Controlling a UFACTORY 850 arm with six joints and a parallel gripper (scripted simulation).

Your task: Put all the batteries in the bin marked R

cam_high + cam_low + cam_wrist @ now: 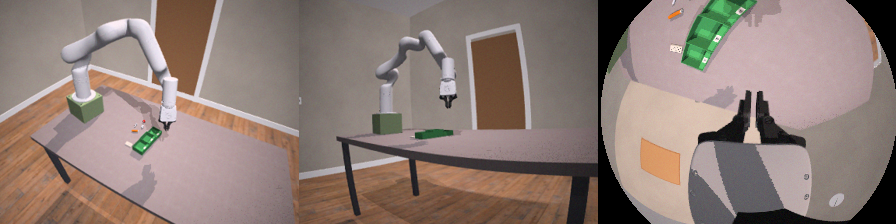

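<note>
My hand is 180 mm above the green three-compartment bin, 120 mm past it and 10 mm to the right of it. Also, from my hand: orange battery: 240 mm behind, 190 mm below, 70 mm to the left; pale block: 240 mm behind, 190 mm below, 60 mm to the right; red piece: 210 mm behind, 200 mm to the left, 190 mm below.
</note>
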